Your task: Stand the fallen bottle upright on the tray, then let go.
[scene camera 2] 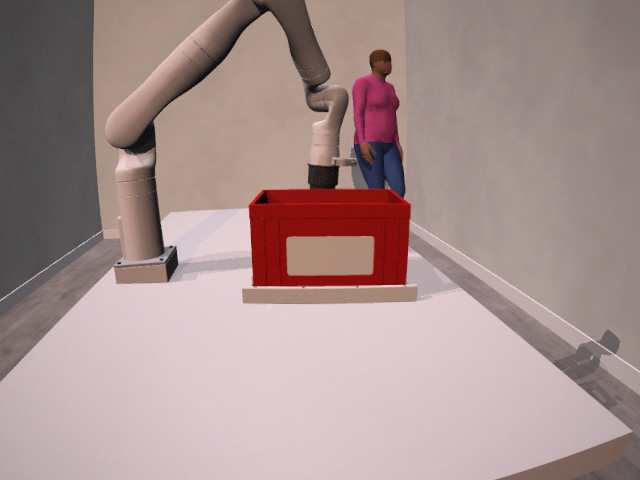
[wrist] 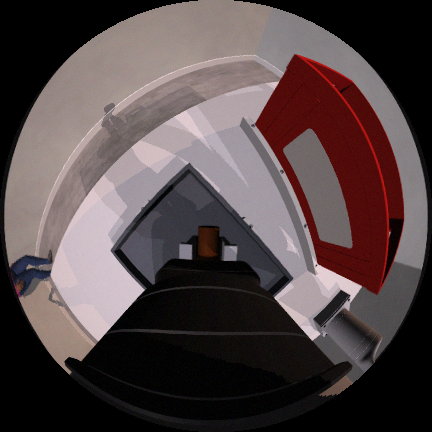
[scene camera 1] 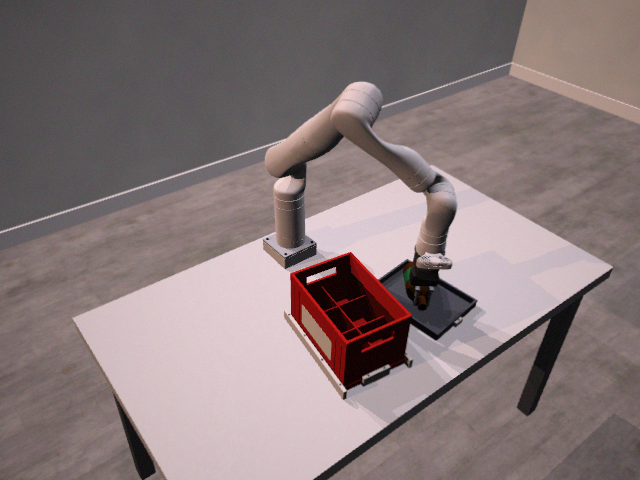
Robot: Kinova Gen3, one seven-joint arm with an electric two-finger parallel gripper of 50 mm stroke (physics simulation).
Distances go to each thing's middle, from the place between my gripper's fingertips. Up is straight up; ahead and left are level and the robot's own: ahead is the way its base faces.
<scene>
My hand is 6 cm past the brown bottle point(wrist: 208, 235), 4 cm to the right of it and 1 cm below it.
</scene>
